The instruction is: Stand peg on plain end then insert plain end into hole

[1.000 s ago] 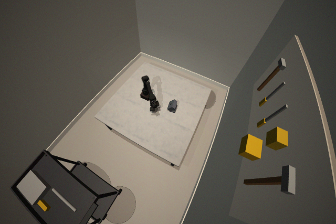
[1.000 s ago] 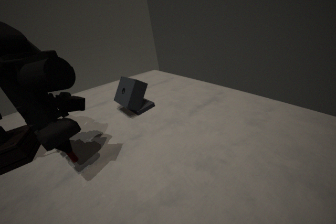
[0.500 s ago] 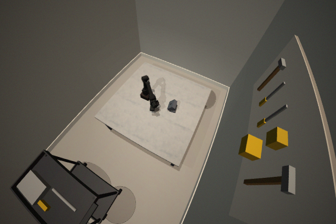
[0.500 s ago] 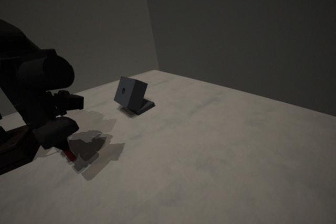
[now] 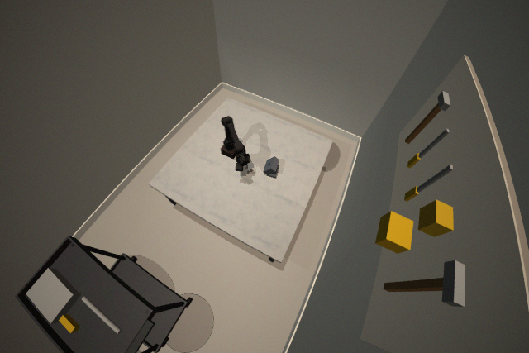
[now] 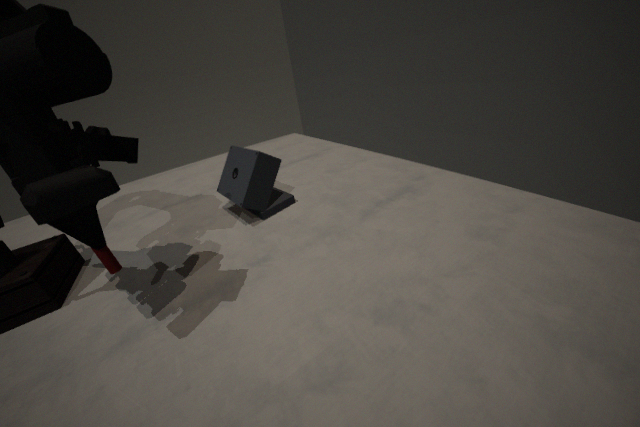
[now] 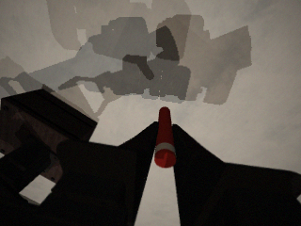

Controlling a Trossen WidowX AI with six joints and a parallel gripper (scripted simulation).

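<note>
Now: gripper tip 190 mm to the right of the grey sloped panel, 190 mm short of it and 30 mm above it. From my gripper tip the other things lie so: red peg (20 mm above).
</note>
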